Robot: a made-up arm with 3 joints. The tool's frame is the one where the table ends. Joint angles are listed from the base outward.
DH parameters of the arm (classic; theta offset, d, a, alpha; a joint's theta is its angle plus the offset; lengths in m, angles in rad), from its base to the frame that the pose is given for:
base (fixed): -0.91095 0 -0.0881 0
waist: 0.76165 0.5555 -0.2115 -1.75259
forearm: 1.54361 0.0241 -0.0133 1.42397
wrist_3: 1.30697 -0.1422 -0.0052 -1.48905
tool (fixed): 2.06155 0.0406 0 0
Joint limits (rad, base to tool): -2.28..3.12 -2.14..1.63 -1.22..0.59
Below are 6 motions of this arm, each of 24 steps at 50 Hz.
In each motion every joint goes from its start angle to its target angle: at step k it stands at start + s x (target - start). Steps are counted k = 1, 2, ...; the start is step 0. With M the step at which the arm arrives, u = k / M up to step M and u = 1 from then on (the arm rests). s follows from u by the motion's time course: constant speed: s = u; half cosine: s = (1 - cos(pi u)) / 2; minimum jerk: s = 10 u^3 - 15 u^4 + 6 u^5.
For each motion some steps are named. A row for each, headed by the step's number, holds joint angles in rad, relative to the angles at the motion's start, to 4 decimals.
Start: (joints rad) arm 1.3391 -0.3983 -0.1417
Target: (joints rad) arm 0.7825 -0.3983 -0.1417
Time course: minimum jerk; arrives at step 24
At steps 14, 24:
14: -0.3637 0.0000 0.0000
24: -0.5566 0.0000 0.0000

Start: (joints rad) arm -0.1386 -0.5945 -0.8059
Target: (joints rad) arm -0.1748 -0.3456 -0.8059
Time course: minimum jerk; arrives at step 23
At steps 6, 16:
6: -0.0042 0.0287 0.0000
16: -0.0301 0.2069 0.0000

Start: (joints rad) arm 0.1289 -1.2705 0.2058
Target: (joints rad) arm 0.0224 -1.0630 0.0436
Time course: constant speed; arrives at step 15
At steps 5, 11, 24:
5: -0.0355 0.0692 -0.0541
11: -0.0781 0.1522 -0.1189
24: -0.1065 0.2075 -0.1622

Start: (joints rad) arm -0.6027 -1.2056 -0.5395
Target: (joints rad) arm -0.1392 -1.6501 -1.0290
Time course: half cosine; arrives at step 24
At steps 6, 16, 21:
6: 0.0679 -0.0651 -0.0717
16: 0.3476 -0.3334 -0.3671
21: 0.4459 -0.4276 -0.4709

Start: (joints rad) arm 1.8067 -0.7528 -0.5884
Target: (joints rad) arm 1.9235 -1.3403 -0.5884
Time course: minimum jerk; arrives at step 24
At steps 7, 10, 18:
7: 0.0178 -0.0894 0.0000
10: 0.0405 -0.2036 0.0000
18: 0.1047 -0.5267 0.0000

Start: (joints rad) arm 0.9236 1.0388 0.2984
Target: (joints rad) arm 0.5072 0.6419 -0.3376
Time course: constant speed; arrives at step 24
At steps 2, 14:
2: -0.0347 -0.0331 -0.0530
14: -0.2429 -0.2315 -0.3710

